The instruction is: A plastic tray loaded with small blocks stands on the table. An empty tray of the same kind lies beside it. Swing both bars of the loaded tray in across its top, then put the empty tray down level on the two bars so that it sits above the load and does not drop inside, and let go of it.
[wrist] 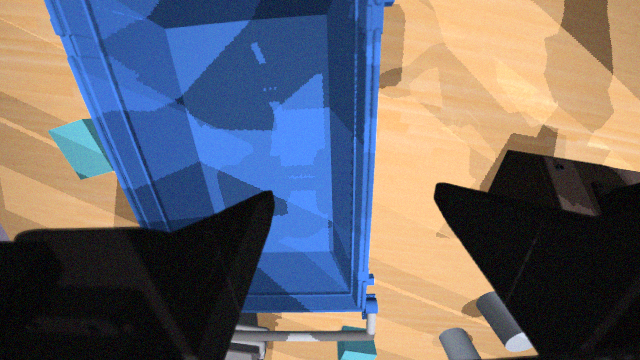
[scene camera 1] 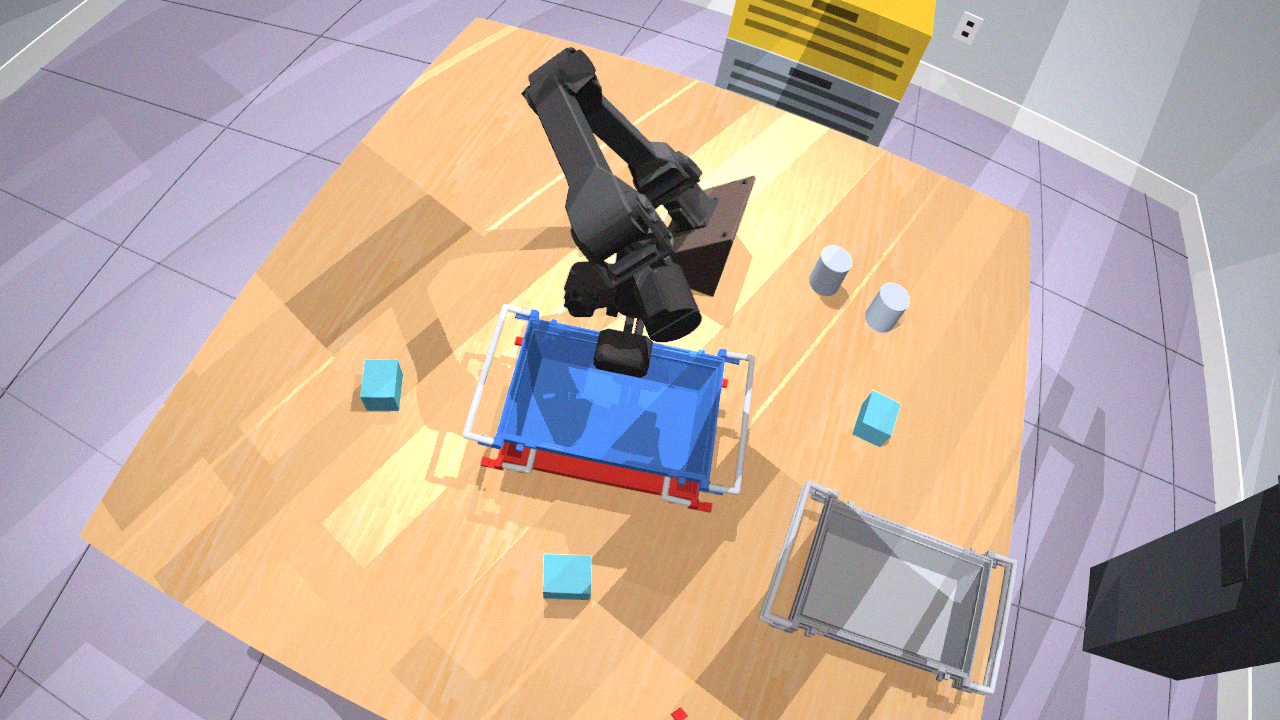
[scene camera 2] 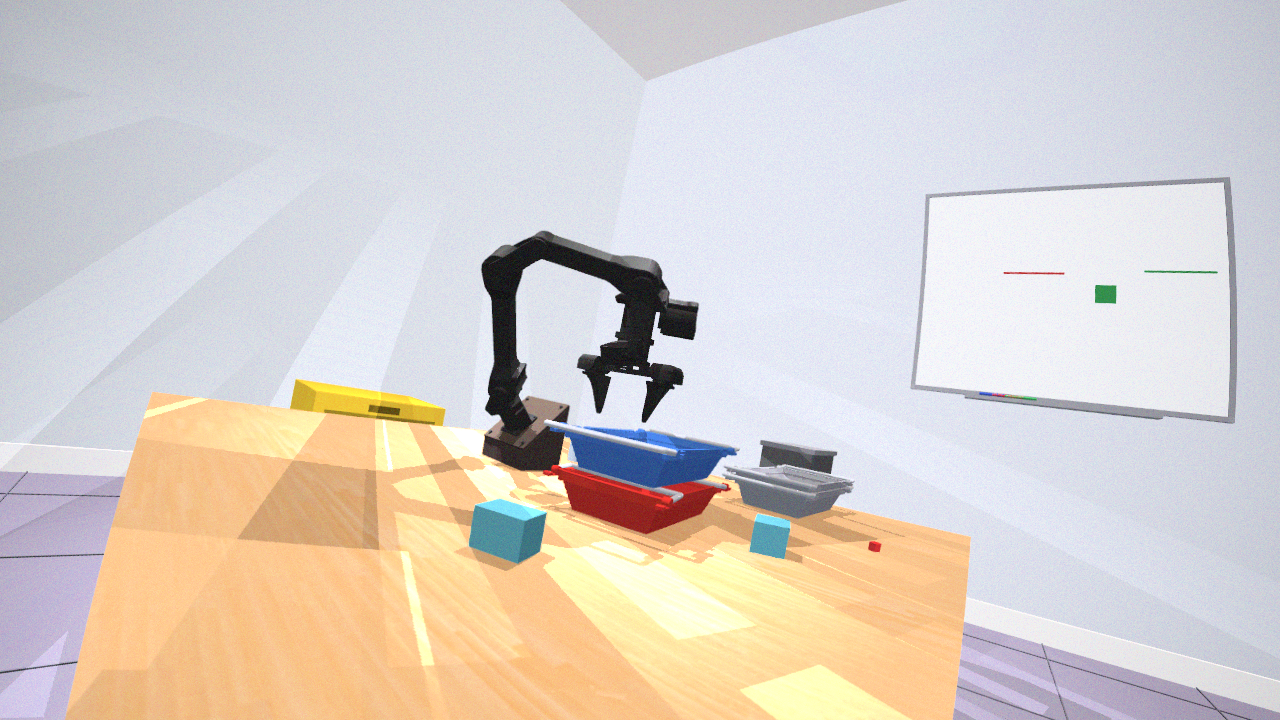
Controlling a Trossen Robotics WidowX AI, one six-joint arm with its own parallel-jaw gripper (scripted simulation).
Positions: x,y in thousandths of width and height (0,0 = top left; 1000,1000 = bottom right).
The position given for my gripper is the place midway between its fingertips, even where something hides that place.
My gripper (scene camera 1: 489,470) is open, with nothing in its grasp. Further things: a blue tray (scene camera 1: 519,588), a cyan cube (scene camera 1: 443,802), a cyan cube (scene camera 2: 401,740) and a cyan cube (scene camera 1: 685,584).
The blue tray shows as well in the wrist view (wrist: 309,315) and in scene camera 2 (scene camera 2: 509,637). My gripper is seen too in the wrist view (wrist: 552,540) and in scene camera 2 (scene camera 2: 485,581).
